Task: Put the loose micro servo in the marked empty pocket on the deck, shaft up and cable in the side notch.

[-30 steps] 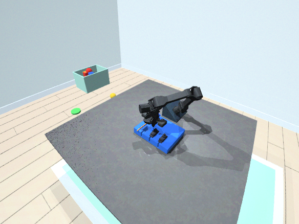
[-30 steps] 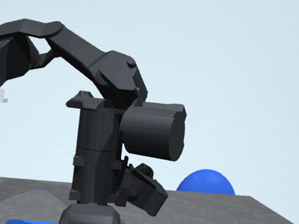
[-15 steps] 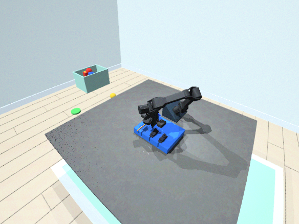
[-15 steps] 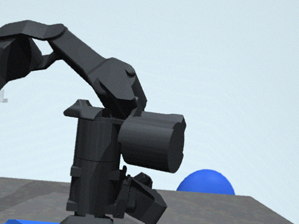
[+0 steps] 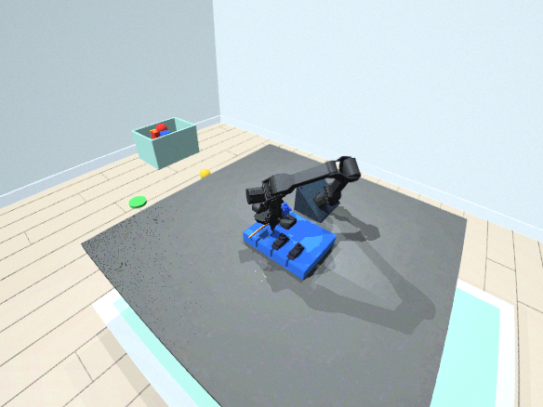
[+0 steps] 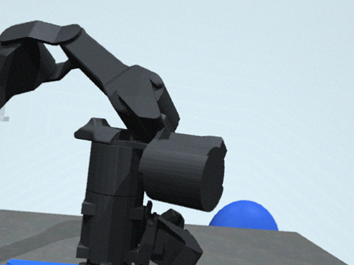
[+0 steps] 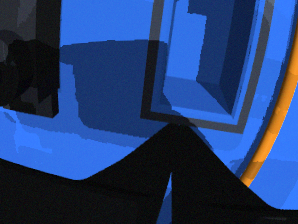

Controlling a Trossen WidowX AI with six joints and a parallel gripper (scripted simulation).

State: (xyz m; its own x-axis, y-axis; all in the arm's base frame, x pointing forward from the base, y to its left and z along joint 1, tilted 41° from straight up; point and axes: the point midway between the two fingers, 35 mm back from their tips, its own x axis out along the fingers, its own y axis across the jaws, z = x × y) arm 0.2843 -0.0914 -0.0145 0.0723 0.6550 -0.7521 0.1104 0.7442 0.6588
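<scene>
Right now the blue deck is 60 mm behind my gripper tip, 80 mm to the left of it and 30 mm below it.
</scene>
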